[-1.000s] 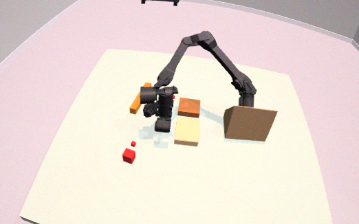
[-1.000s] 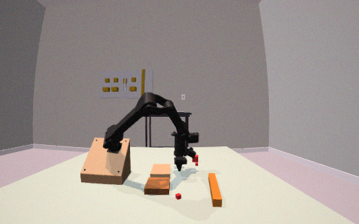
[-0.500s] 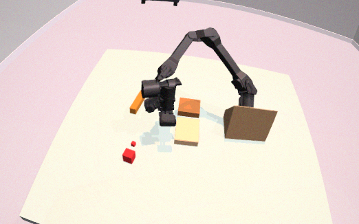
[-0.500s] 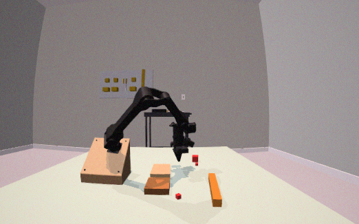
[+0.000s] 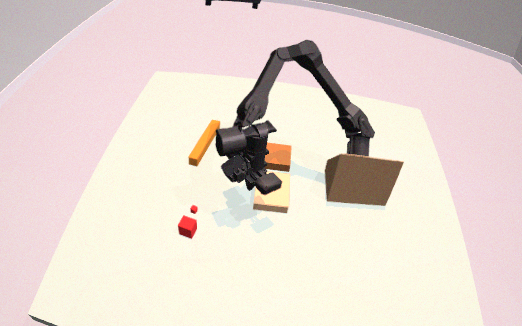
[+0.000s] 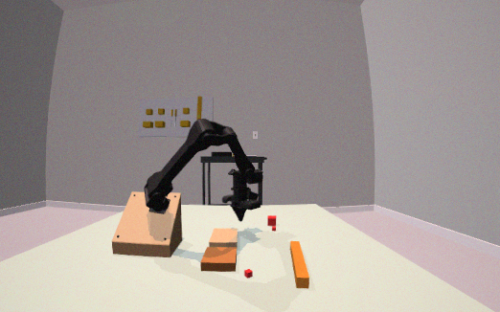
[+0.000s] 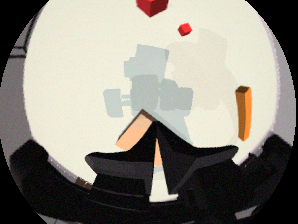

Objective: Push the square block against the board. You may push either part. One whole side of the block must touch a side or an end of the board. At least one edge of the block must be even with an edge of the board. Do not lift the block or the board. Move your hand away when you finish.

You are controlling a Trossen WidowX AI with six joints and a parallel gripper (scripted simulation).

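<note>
Right now the cream board is 6 cm to the right of my gripper tip, 6 cm behind it and 5 cm below it. The rest, counted from my gripper tip: square block (22 cm to the right, 5 cm below, 5 cm behind).
</note>
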